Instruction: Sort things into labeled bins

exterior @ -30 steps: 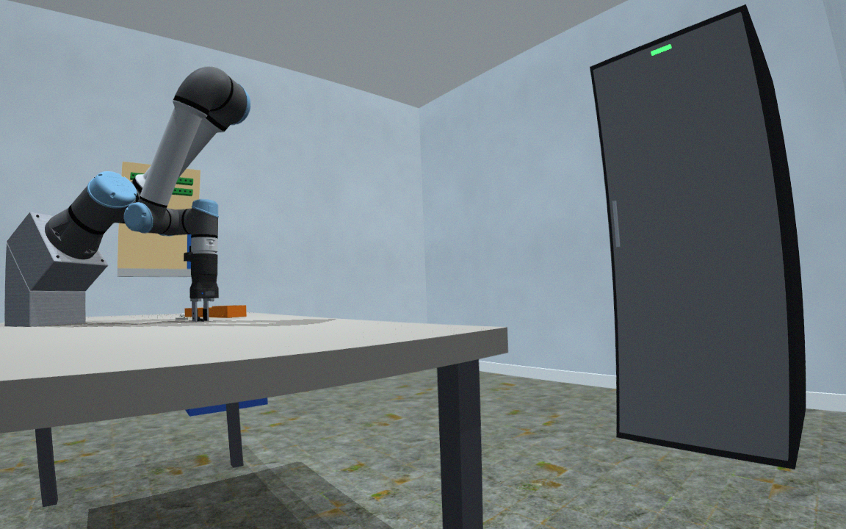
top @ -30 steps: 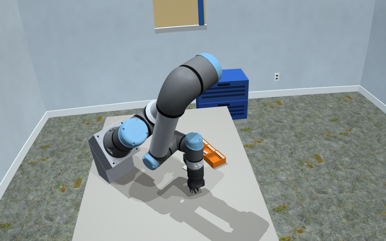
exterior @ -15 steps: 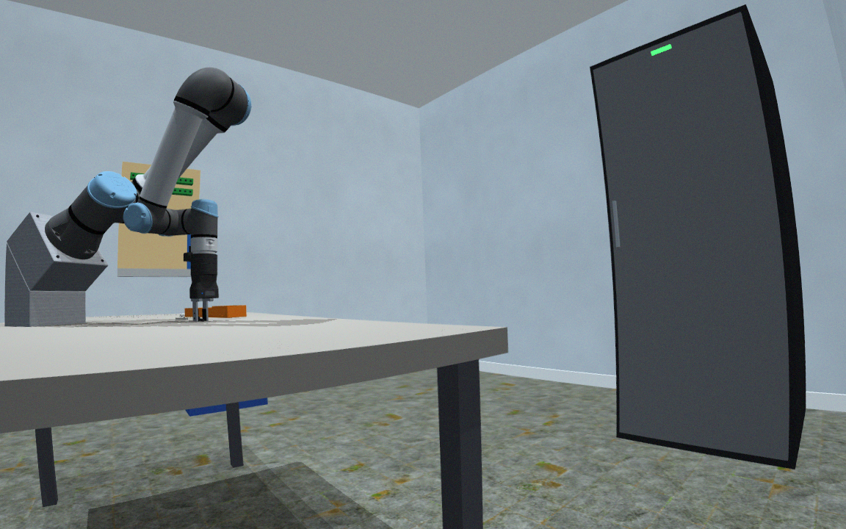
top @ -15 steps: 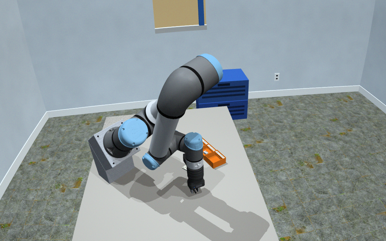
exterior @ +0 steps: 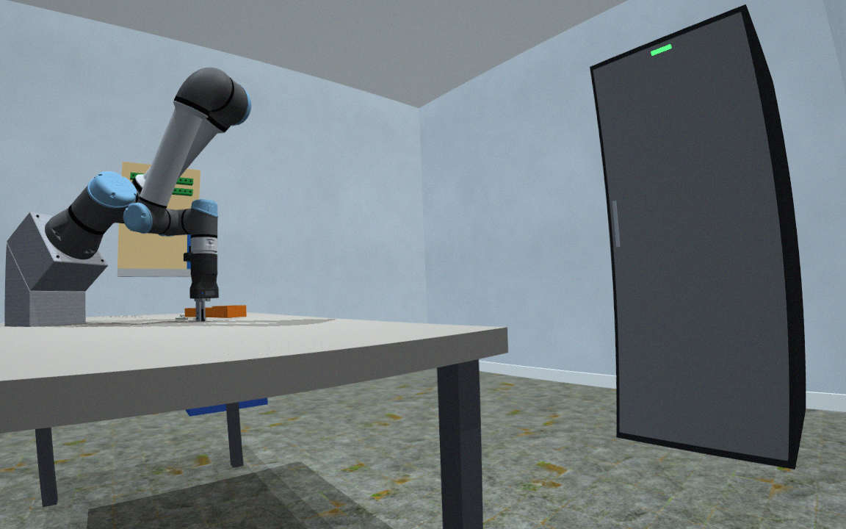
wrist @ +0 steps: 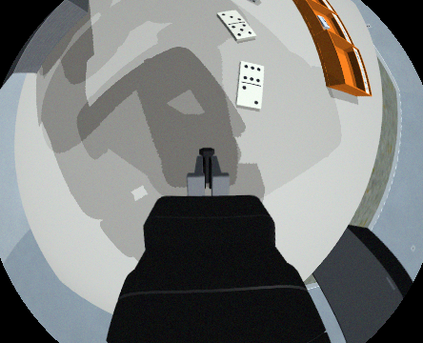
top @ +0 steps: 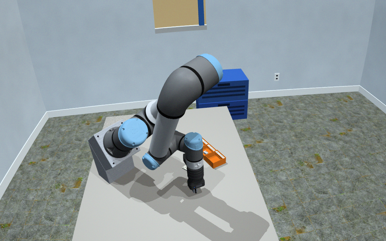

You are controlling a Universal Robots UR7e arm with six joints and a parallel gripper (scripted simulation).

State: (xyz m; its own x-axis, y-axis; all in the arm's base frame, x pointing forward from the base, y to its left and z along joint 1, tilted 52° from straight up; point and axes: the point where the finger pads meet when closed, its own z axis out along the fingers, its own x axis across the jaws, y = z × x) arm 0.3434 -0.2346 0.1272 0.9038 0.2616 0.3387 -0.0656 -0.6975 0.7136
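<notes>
Now: hand 1 cm to the right of the black bolt and 1 cm above it. From my hand the other things lie so: white die (8 cm ahead, 24 cm to the left, 1 cm below); black nut (19 cm ahead, 31 cm to the left, 1 cm below); grey piece (19 cm ahead, 23 cm to the left).
</notes>
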